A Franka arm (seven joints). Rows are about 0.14 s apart.
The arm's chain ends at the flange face. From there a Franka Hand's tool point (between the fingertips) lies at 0.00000 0.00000 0.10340 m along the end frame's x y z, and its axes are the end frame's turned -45 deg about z.
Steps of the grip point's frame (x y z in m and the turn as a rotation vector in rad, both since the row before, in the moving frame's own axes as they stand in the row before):
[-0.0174 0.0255 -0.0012 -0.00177 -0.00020 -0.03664]
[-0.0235 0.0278 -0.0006 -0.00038 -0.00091 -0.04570]
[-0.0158 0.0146 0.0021 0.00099 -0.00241 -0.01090]
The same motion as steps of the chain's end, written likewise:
[0.0056 0.0302 -0.0012 -0.00139 0.00111 -0.03664]
[0.0031 0.0362 -0.0006 -0.00091 -0.00037 -0.04570]
[-0.0006 0.0214 0.0021 -0.00100 -0.00240 -0.01090]

